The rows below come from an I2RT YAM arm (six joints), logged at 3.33 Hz.
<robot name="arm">
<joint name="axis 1" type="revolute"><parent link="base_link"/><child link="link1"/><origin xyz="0 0 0.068"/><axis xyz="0 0 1"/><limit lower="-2.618" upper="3.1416"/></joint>
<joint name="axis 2" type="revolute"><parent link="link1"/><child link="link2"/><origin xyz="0.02 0.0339 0.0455"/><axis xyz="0 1 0"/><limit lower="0" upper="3.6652"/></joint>
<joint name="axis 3" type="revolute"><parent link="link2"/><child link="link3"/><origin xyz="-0.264 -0.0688 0"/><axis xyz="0 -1 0"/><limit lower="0" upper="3.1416"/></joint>
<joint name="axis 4" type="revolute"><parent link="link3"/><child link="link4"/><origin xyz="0.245 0.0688 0.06"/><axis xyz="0 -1 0"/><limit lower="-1.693" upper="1.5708"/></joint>
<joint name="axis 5" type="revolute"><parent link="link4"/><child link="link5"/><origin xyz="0.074 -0.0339 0.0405"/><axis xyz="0 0 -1"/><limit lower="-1.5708" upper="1.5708"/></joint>
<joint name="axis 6" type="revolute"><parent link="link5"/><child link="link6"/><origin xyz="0.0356 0 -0.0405"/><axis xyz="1 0 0"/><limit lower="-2.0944" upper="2.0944"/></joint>
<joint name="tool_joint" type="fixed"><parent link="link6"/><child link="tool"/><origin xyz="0 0 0" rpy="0 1.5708 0"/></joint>
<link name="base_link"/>
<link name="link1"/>
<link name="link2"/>
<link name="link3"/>
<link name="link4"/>
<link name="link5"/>
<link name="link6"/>
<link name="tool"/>
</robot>
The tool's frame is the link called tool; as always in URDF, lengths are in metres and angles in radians.
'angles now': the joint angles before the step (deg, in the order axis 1, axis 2, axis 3, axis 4, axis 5, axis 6). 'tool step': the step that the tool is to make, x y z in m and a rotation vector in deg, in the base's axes. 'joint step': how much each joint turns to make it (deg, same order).
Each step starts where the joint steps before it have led.
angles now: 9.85 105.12 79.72 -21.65 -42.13 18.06
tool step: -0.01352 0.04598 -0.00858 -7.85 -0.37 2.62
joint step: 7.41 0.50 -0.02 -2.16 8.94 -1.96
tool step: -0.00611 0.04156 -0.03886 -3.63 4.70 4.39
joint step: 5.92 5.62 0.00 0.03 2.34 0.15
